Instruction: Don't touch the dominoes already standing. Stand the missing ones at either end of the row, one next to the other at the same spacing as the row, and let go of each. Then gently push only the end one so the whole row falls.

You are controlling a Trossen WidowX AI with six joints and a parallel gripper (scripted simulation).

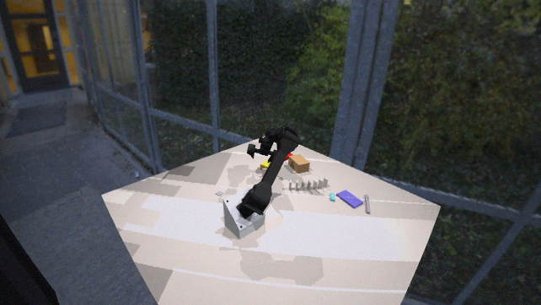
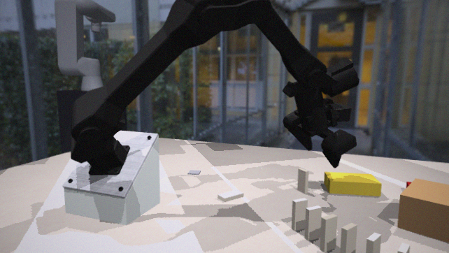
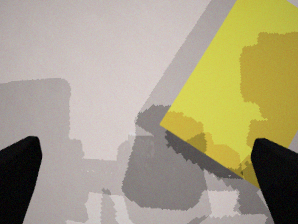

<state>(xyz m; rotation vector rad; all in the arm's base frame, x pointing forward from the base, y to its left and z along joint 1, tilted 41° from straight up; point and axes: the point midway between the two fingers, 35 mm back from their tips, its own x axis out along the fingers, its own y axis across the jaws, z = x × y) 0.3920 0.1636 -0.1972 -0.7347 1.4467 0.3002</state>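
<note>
The yellow block is 60 mm ahead of my gripper tip, 20 mm to the right of it and 50 mm below it. The rest, counted from my gripper tip: red block: 230 mm ahead, 20 mm to the right, 60 mm below; then small grey tile: 330 mm behind, 10 mm to the right, 60 mm below; then brown box: 180 mm ahead, 160 mm to the right, 40 mm below.
</note>
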